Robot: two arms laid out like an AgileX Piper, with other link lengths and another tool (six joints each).
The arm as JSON. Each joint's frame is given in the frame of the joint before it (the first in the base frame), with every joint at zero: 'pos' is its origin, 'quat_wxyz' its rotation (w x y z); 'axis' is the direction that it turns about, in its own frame. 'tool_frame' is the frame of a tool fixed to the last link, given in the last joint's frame.
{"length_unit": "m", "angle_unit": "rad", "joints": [
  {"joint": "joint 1", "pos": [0.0, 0.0, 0.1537], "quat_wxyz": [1.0, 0.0, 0.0, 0.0], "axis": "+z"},
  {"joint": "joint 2", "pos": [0.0, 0.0, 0.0], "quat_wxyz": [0.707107, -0.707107, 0.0, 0.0], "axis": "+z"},
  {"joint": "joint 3", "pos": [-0.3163, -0.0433, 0.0], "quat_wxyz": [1.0, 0.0, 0.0, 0.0], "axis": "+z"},
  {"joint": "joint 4", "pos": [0.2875, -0.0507, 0.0], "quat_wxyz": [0.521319, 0.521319, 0.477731, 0.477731], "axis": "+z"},
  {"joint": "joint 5", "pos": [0.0, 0.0, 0.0], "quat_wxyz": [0.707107, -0.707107, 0.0, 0.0], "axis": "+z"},
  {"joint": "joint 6", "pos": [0.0, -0.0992, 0.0], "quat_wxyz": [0.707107, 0.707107, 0.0, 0.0], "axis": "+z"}
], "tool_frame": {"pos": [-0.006, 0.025, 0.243], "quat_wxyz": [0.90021, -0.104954, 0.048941, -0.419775]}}
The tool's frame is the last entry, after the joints.
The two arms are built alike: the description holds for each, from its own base.
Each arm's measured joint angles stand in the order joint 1, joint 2, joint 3, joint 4, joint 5, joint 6.
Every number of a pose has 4 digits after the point.
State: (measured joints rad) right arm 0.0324 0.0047 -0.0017 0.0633 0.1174 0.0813; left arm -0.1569 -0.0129 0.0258 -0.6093 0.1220 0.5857
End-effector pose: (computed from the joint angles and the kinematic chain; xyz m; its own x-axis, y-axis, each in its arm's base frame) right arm 0.3127 0.0366 0.2466 0.0019 -0.6660 -0.7459 -0.2800 0.7157 -0.6398; left arm 0.3108 -0.0479 0.2365 -0.1910 -0.7564 -0.6256 -0.1064 0.6496 -0.7528
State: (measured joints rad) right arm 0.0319 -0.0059 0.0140 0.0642 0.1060 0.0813; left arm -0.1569 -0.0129 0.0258 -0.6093 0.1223 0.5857
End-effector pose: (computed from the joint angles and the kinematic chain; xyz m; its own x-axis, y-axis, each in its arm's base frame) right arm 0.3125 0.0362 0.2439 0.0058 -0.6652 -0.7467 -0.2752 0.7168 -0.6407; left arm 0.3108 -0.0480 0.2364 -0.1913 -0.7563 -0.6256 -0.1064 0.6496 -0.7528
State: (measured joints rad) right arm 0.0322 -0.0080 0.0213 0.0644 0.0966 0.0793; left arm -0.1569 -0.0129 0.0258 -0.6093 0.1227 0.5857
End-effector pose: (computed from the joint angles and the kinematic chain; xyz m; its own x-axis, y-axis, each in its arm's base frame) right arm 0.3127 0.0361 0.2432 0.0088 -0.6664 -0.7456 -0.2723 0.7158 -0.6430; left arm 0.3107 -0.0481 0.2363 -0.1917 -0.7562 -0.6256 -0.1065 0.6497 -0.7527
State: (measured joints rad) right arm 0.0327 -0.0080 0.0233 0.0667 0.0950 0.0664; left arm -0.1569 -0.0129 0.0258 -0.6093 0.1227 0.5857
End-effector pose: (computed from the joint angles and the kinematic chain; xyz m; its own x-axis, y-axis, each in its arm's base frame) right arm 0.3127 0.0364 0.2422 0.0094 -0.6742 -0.7385 -0.2729 0.7087 -0.6506; left arm 0.3107 -0.0481 0.2363 -0.1917 -0.7562 -0.6256 -0.1065 0.6497 -0.7527
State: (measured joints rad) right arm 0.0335 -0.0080 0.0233 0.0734 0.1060 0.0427; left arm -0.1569 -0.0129 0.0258 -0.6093 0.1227 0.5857
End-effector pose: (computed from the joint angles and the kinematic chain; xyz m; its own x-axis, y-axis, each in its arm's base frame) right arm 0.3126 0.0373 0.2380 0.0038 -0.6870 -0.7267 -0.2815 0.6966 -0.6600; left arm 0.3107 -0.0481 0.2363 -0.1917 -0.7562 -0.6256 -0.1065 0.6497 -0.7527
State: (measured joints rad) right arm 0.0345 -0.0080 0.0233 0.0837 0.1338 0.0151; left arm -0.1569 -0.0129 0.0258 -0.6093 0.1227 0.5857
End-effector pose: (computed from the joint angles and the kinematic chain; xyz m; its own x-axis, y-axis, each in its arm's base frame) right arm 0.3122 0.0389 0.2282 -0.0119 -0.7002 -0.7138 -0.3029 0.6829 -0.6648; left arm 0.3107 -0.0481 0.2363 -0.1917 -0.7562 -0.6256 -0.1065 0.6497 -0.7527
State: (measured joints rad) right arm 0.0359 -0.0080 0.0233 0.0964 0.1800 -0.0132; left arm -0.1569 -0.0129 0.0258 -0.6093 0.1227 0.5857
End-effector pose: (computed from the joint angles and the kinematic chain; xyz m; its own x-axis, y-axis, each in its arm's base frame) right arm 0.3109 0.0415 0.2121 -0.0375 -0.7128 -0.7004 -0.3387 0.6685 -0.6621; left arm 0.3107 -0.0481 0.2363 -0.1917 -0.7562 -0.6256 -0.1065 0.6497 -0.7527
